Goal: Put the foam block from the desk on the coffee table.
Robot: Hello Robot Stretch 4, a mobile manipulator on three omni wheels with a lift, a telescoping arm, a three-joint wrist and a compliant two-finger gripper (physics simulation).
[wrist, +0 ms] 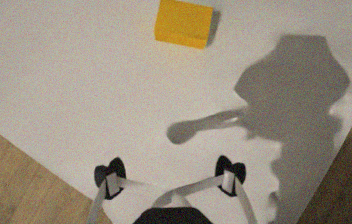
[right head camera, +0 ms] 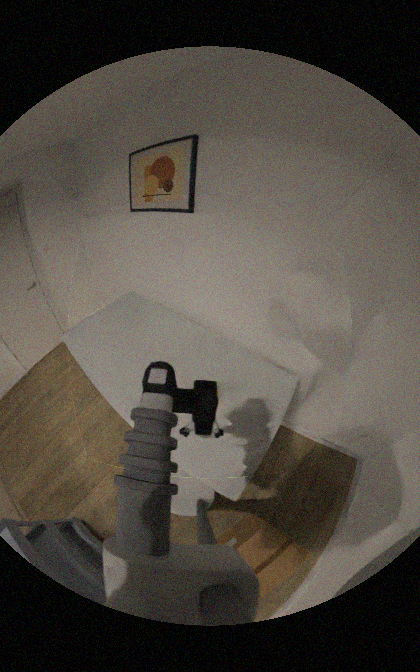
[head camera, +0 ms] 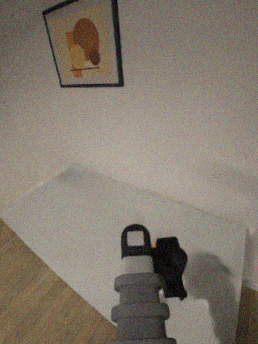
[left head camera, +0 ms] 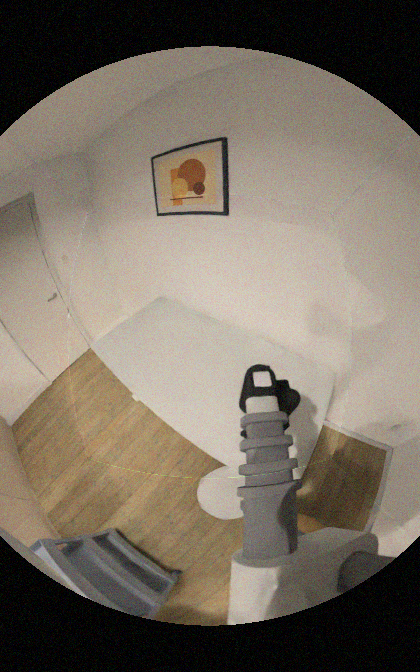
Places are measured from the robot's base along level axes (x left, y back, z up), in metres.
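Pixels of known places: gripper, fingertip midpoint: (wrist: 170, 170) (head camera: 164, 297).
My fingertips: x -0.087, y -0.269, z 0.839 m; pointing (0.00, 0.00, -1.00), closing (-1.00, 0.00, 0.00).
Note:
Behind a point stands the place of what it marks.
The yellow foam block (wrist: 182, 24) @(x -0.112, y -0.486, z 0.738 m) lies on the white desk (head camera: 90, 220) @(x 0.292, y -0.752, z 0.692 m) (left head camera: 175, 350) (right head camera: 110, 325) (wrist: 75, 90) @(x 0.085, y -0.385, z 0.693 m), at the top of the wrist view, beyond my fingertips and roughly midway between them sideways. In the head camera view a sliver of the block (head camera: 153, 245) @(x -0.087, y -0.529, z 0.739 m) shows beside the black wrist; the rest is hidden. My gripper (right head camera: 201, 432) (wrist: 170, 170) @(x -0.087, y -0.269, z 0.839 m) is open and empty above the desk, its fingers well apart. Its shadow falls right of the block. I cannot identify the coffee table in these views.
A framed picture (head camera: 86, 46) @(x 0.206, y -1.212, z 1.632 m) (left head camera: 191, 177) (right head camera: 163, 175) hangs on the wall behind the desk. A round white surface (left head camera: 217, 492) is at the desk's front edge. A grey slatted object (left head camera: 115, 565) stands lower left. An orange-brown wooden piece (right head camera: 270, 550) is lower right. A door (left head camera: 30, 280) is at left.

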